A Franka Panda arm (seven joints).
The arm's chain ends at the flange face. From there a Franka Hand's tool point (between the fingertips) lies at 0.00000 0.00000 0.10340 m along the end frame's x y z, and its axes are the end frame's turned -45 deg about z.
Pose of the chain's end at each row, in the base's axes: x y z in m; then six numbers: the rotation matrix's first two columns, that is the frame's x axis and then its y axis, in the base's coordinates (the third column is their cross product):
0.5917, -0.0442, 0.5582, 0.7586, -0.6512, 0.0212, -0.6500, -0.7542, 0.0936
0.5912, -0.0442, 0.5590, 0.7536, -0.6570, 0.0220, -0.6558, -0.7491, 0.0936
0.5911, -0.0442, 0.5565, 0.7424, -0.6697, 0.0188, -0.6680, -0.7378, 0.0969
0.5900, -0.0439, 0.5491, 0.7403, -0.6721, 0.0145, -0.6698, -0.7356, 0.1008
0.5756, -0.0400, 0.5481, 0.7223, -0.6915, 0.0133, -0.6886, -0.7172, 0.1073
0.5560, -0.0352, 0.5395, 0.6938, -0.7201, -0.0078, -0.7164, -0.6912, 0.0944
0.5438, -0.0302, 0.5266, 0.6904, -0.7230, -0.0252, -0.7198, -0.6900, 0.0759
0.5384, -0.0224, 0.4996, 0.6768, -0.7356, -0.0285, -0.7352, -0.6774, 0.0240
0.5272, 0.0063, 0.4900, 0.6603, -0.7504, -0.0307, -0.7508, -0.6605, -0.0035
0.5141, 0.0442, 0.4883, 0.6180, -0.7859, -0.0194, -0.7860, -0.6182, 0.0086
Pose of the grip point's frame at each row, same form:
0.5871, -0.0530, 0.4553, 0.9960, 0.0728, -0.0512, 0.0768, -0.9938, 0.0812
0.5865, -0.0530, 0.4561, 0.9966, 0.0651, -0.0506, 0.0692, -0.9943, 0.0817
0.5858, -0.0529, 0.4536, 0.9973, 0.0482, -0.0552, 0.0526, -0.9953, 0.0818
0.5841, -0.0526, 0.4462, 0.9971, 0.0449, -0.0610, 0.0499, -0.9954, 0.0815
0.5689, -0.0490, 0.4453, 0.9977, 0.0182, -0.0665, 0.0238, -0.9961, 0.0853
0.5484, -0.0414, 0.4366, 0.9972, -0.0204, -0.0723, -0.0160, -0.9979, 0.0612
0.5363, -0.0337, 0.4235, 0.9972, -0.0233, -0.0715, -0.0208, -0.9991, 0.0359
0.5346, -0.0219, 0.3963, 0.9984, -0.0412, -0.0371, -0.0413, -0.9991, -0.0032
0.5254, 0.0089, 0.3866, 0.9978, -0.0636, -0.0192, -0.0640, -0.9977, -0.0242
0.5122, 0.0452, 0.3849, 0.9928, -0.1186, -0.0198, -0.1188, -0.9928, -0.0076

